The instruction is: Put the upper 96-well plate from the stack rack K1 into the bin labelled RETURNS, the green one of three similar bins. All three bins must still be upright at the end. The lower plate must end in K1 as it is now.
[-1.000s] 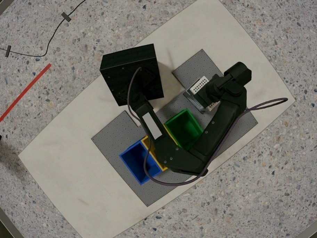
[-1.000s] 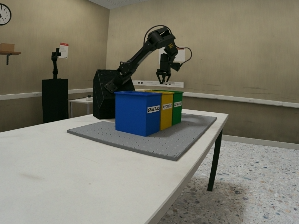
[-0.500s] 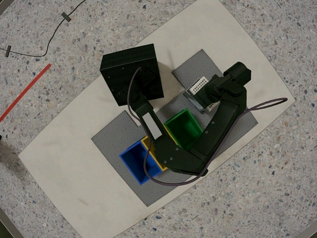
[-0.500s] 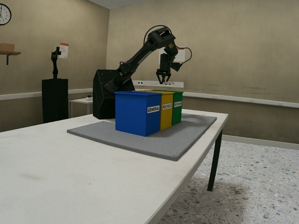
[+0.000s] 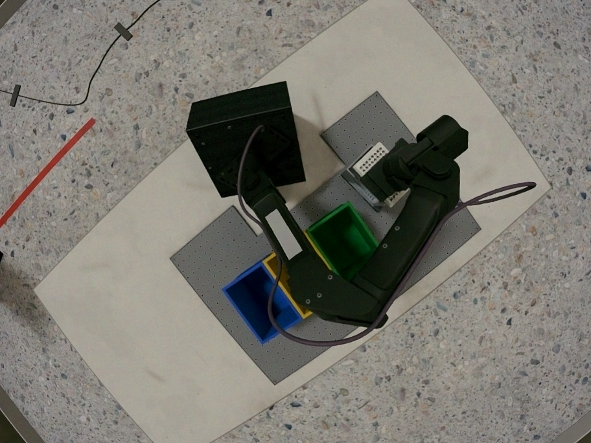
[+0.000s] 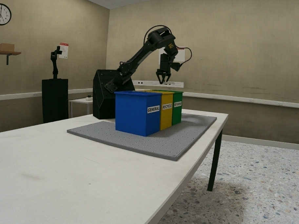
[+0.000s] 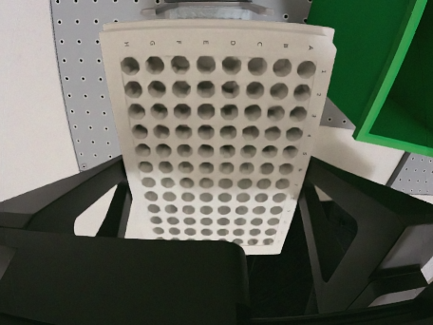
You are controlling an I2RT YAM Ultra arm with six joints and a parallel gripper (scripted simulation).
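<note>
Right now my hand is 190 mm to the left of the green returns bin, 130 mm above it and 20 mm short of it. Round my hand: yellow bin: 310 mm to the right, 130 mm below, 30 mm behind; 96-well plate: right at my hand; blue bin: 430 mm to the right, 130 mm below, 90 mm behind.
</note>
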